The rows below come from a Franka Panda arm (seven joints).
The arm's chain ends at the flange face. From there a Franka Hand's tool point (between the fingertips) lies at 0.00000 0.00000 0.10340 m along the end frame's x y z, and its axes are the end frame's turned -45 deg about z.
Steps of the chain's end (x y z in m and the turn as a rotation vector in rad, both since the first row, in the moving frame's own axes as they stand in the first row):
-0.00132 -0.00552 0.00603 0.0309 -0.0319 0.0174
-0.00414 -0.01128 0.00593 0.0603 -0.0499 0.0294
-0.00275 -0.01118 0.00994 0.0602 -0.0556 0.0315
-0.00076 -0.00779 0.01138 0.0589 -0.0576 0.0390
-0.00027 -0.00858 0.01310 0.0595 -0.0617 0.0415
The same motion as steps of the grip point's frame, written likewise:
0.00294 -0.00943 0.00593 0.0444 -0.0007 0.0174
0.00593 -0.01894 0.00561 0.0779 0.0074 0.0294
0.00643 -0.01830 0.00959 0.0819 0.0033 0.0315
0.00523 -0.01455 0.01103 0.0824 0.0009 0.0390
0.00590 -0.01511 0.01272 0.0857 -0.0016 0.0415

